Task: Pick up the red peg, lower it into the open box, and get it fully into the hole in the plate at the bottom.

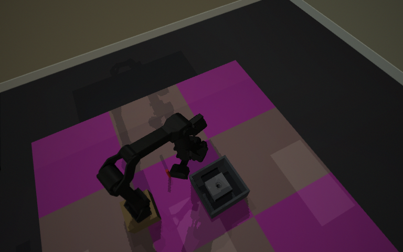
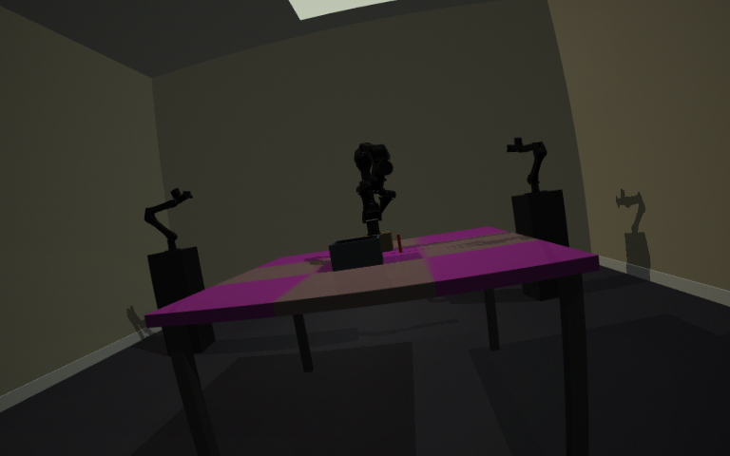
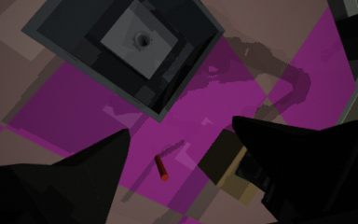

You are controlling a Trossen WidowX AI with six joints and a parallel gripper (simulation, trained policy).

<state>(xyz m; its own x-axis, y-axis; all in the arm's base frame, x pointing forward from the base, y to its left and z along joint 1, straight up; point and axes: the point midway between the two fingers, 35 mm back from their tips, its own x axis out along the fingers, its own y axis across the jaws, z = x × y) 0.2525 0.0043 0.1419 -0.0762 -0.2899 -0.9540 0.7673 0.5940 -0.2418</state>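
Right now my gripper tip is 150 mm above the red peg, 100 mm to the right of it and 70 mm past it. Also, from my gripper tip: grey plate: 150 mm below, 90 mm to the right, 80 mm ahead; dark box: 170 mm below, 90 mm to the right, 80 mm ahead.
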